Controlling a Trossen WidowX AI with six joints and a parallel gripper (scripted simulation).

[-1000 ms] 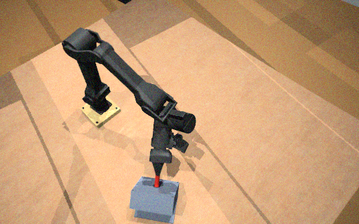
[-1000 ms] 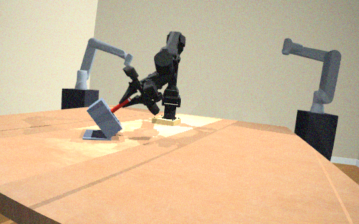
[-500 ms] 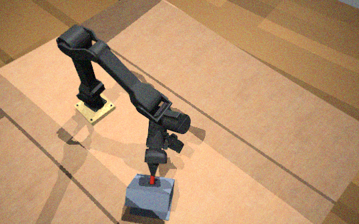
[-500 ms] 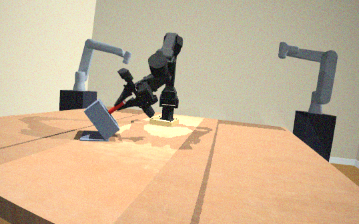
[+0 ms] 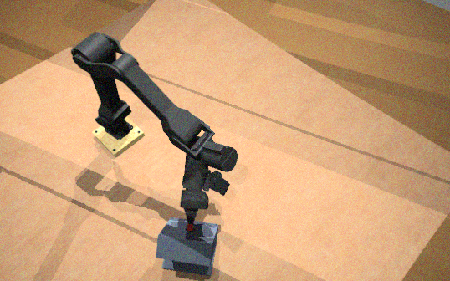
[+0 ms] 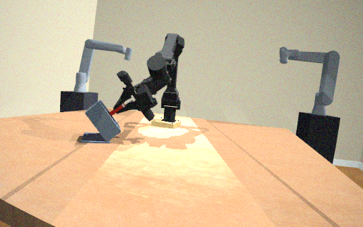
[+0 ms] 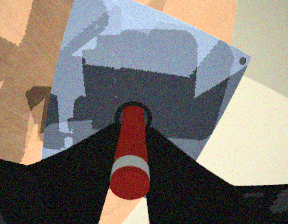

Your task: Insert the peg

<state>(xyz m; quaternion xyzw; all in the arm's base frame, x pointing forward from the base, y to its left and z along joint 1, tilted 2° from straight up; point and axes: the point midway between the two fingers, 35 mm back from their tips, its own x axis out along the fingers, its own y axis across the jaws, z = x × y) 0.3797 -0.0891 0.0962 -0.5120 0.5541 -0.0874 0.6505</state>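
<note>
The peg is 1 cm to the left of my gripper tip, 1 cm behind it and 1 cm above it. The rest, counted from my gripper tip: sloped panel (3 cm to the right, 3 cm below, 2 cm ahead); then panel foot (9 cm below, 5 cm to the right, 3 cm ahead).
</note>
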